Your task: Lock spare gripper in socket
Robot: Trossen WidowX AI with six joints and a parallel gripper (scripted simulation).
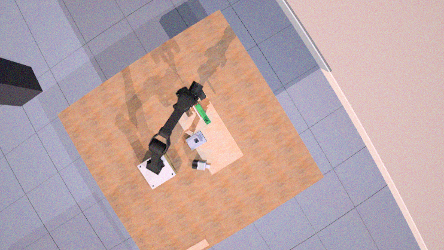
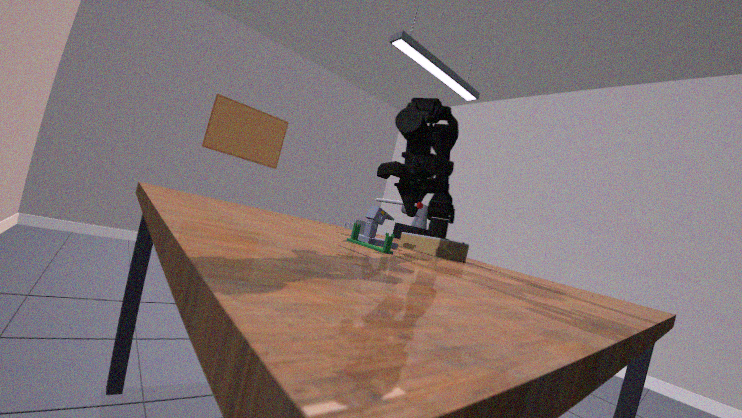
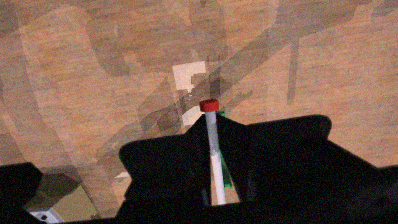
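Right now my gripper tip is 90 mm to the left of the green pin cradle, 70 mm above it and 20 mm short of it. The rest, counted from my gripper tip: spare gripper (370 mm to the right, 150 mm behind, 60 mm below); socket (220 mm to the right, 90 mm behind, 40 mm below).
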